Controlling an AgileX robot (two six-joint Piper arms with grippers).
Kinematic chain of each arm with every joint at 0, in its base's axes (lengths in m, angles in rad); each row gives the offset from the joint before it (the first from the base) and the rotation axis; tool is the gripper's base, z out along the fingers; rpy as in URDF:
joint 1: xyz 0 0 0.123 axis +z
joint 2: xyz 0 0 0 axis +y
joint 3: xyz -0.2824 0 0.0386 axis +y
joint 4: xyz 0.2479 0 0.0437 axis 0.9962 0 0.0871
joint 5: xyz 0 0 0 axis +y
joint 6: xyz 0.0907 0 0.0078 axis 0.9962 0 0.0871
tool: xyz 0 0 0 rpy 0 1.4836 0
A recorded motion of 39 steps. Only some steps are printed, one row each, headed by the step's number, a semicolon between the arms.
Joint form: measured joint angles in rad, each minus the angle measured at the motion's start. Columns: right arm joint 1, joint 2, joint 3, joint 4, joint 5, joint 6; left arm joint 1, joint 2, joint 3, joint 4, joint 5, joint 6.
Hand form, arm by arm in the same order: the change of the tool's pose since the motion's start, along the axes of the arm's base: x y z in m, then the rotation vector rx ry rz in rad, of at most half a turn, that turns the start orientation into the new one. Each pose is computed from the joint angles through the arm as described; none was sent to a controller.
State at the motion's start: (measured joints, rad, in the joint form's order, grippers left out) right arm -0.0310 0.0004 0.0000 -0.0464 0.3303 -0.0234; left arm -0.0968 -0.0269 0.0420 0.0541 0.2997 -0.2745
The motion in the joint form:
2: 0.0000 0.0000 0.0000 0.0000 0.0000 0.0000; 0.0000 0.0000 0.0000 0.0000 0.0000 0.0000
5: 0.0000 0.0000 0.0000 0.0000 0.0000 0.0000; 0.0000 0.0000 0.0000 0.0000 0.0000 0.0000
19: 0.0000 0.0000 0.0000 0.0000 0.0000 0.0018; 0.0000 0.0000 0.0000 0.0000 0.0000 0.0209
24: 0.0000 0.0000 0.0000 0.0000 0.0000 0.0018; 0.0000 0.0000 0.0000 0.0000 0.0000 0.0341
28: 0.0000 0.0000 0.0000 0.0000 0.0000 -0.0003; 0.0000 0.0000 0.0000 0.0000 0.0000 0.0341
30: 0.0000 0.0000 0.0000 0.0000 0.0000 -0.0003; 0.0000 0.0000 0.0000 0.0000 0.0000 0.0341
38: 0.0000 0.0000 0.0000 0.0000 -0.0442 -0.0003; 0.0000 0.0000 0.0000 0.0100 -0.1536 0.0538
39: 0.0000 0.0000 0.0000 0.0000 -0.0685 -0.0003; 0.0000 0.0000 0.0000 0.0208 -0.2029 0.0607
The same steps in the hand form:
2: 0.0000 0.0000 0.0000 0.0000 0.0000 0.0000; 0.0000 0.0000 0.0000 0.0000 0.0000 0.0000
5: 0.0000 0.0000 0.0000 0.0000 0.0000 0.0000; 0.0000 0.0000 0.0000 0.0000 0.0000 0.0000
19: 0.0000 0.0000 0.0000 0.0017 -0.0001 -0.0004; 0.0000 0.0000 0.0000 0.0203 -0.0016 -0.0047
24: 0.0000 0.0000 0.0000 0.0017 -0.0001 -0.0004; 0.0000 0.0000 0.0000 0.0331 -0.0027 -0.0077
28: 0.0000 0.0000 0.0000 -0.0003 0.0000 0.0001; 0.0000 0.0000 0.0000 0.0331 -0.0027 -0.0077
30: 0.0000 0.0000 0.0000 -0.0003 0.0000 0.0001; 0.0000 0.0000 0.0000 0.0331 -0.0027 -0.0077
38: 0.0009 0.0002 0.0039 -0.0018 -0.0441 0.0021; 0.0021 -0.0008 0.0138 0.0488 -0.1581 -0.0164
39: 0.0013 0.0002 0.0061 -0.0027 -0.0684 0.0032; 0.0023 -0.0010 0.0183 0.0621 -0.2086 -0.0192

